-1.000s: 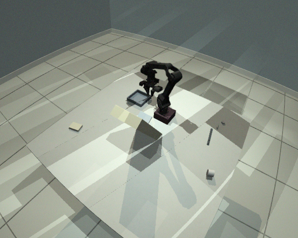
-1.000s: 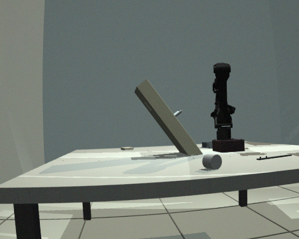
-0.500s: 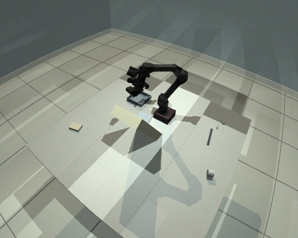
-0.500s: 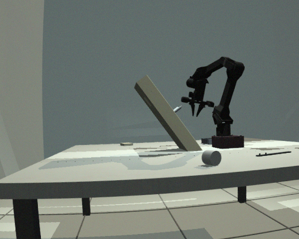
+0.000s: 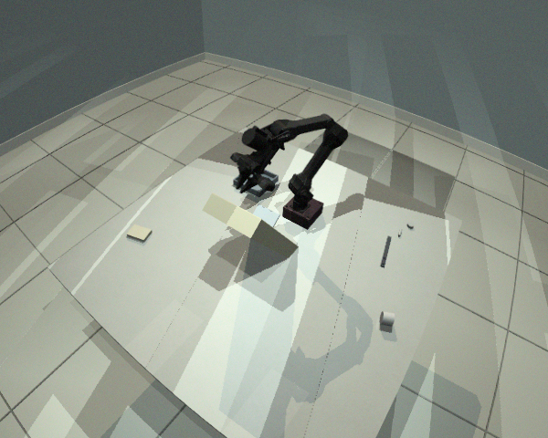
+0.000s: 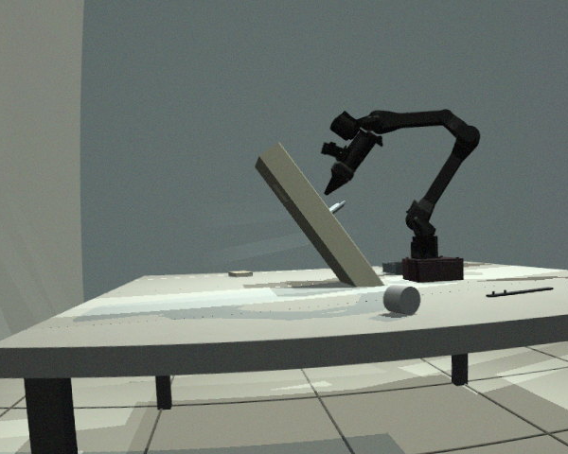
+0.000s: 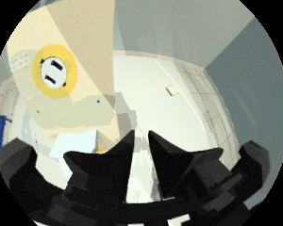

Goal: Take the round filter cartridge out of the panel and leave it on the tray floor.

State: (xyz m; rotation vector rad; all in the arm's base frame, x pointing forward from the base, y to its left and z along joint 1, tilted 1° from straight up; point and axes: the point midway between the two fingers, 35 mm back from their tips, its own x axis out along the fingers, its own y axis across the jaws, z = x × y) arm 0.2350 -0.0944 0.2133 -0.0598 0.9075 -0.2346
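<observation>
Now: the round filter cartridge 100 mm ahead of my gripper tip, 120 mm to the left of it and 20 mm above it. Also, from my gripper tip: tan pad (260 mm ahead, 340 mm to the right, 240 mm below); tray (300 mm behind, 180 mm to the right, 240 mm below).
</observation>
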